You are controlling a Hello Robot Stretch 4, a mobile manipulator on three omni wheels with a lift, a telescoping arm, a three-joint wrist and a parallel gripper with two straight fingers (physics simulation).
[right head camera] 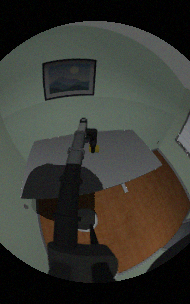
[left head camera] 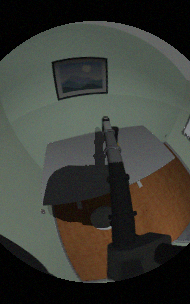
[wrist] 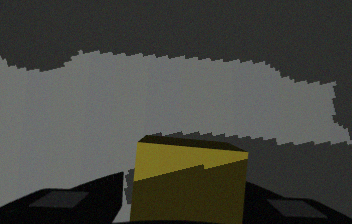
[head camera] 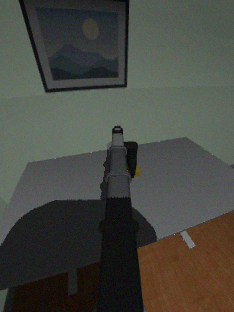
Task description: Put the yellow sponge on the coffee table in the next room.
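The yellow sponge [head camera: 137, 171] [right head camera: 97, 149] [wrist: 189, 192] is a block on the grey table [head camera: 175, 175] [left head camera: 140, 150] [right head camera: 127, 162]. In the wrist view it stands at the bottom centre, its upper part lit and its lower part in shadow. My gripper [right head camera: 93, 150] [wrist: 176, 190] is open, with one finger on each side of the sponge. A narrow gap shows at the left finger; at the right finger I cannot tell if there is one. The arm hides part of the sponge in the head view. The coffee table does not show in these views.
A framed mountain picture [head camera: 82, 45] [left head camera: 81, 77] [right head camera: 69, 78] hangs on the green wall behind the table. My arm [head camera: 119, 225] reaches over the table and casts a shadow. Brown wooden floor [head camera: 210, 255] lies in front of the table, with a light table leg [head camera: 188, 239] at its near edge.
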